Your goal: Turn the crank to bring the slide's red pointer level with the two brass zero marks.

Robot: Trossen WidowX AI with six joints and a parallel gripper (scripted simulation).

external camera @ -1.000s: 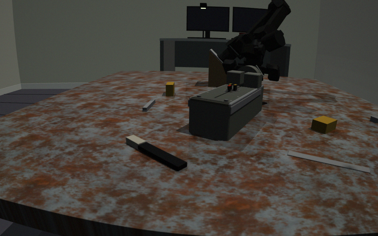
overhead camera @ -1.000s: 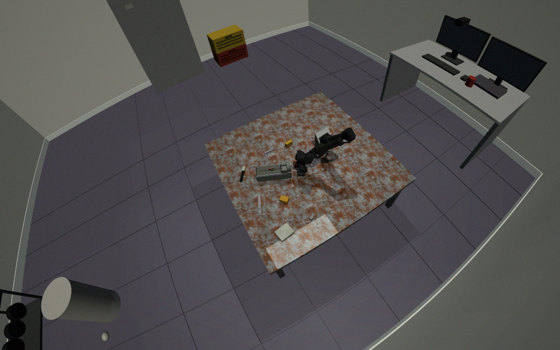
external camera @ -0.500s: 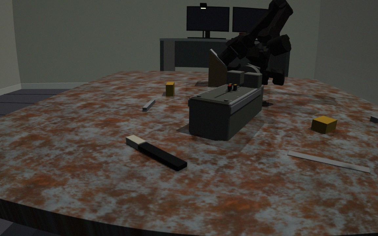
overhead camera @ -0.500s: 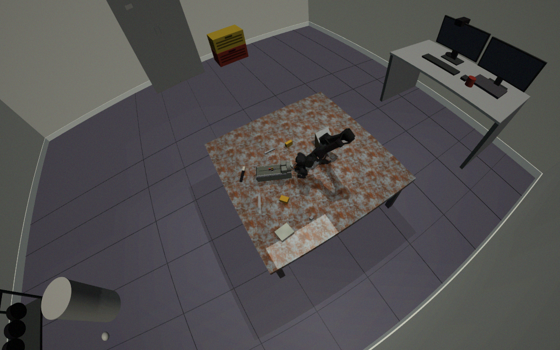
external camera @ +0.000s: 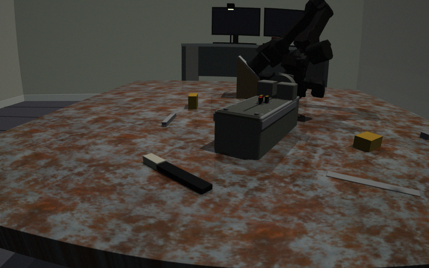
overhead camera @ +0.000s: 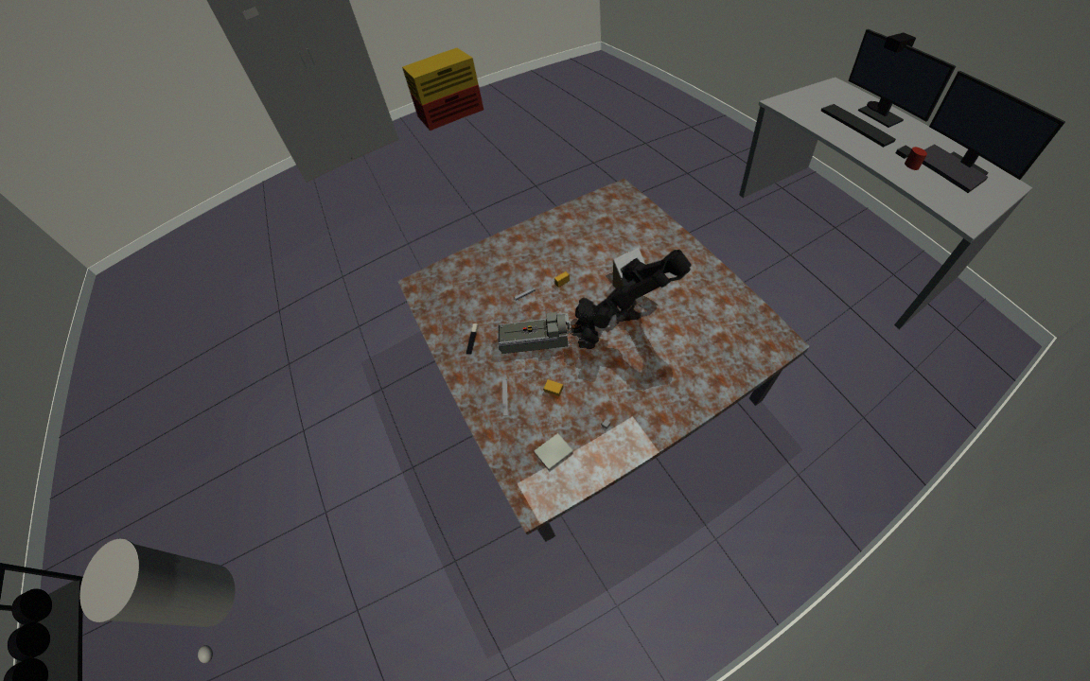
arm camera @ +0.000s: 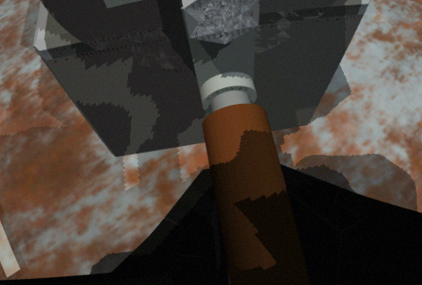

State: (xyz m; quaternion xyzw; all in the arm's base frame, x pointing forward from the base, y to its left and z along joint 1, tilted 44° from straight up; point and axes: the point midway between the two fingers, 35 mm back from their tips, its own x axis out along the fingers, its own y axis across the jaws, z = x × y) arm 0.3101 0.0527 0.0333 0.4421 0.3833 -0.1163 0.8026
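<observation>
The brown crank handle lies 20 mm behind my gripper tip, 10 mm to the left of it and 30 mm above it. Round my gripper tip: red pointer: 160 mm ahead, 90 mm to the right, 50 mm above; small grey bar: 40 mm ahead, 300 mm to the right, 30 mm below; grey strip: 360 mm ahead, 60 mm to the left, 30 mm below.
</observation>
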